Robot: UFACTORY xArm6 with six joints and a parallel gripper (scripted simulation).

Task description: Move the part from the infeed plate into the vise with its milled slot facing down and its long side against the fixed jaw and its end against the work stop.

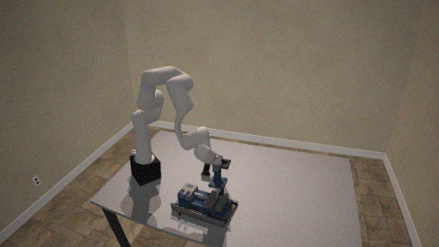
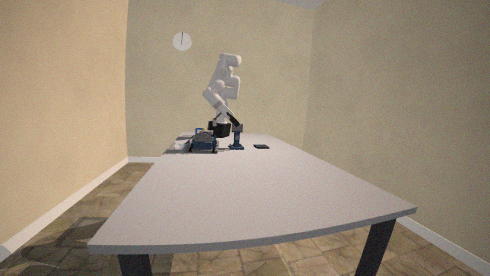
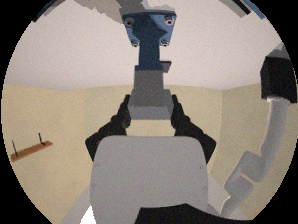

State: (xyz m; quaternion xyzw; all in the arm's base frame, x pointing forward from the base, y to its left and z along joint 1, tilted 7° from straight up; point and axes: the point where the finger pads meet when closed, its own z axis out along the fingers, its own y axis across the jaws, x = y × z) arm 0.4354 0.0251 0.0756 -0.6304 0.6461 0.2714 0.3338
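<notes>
My gripper is now 1 cm to the right of the part. The rest, counted from my hand: vise (20 cm to the right, 12 cm below, 1 cm behind); dark infeed plate (20 cm to the left, 16 cm below, 1 cm behind).
</notes>
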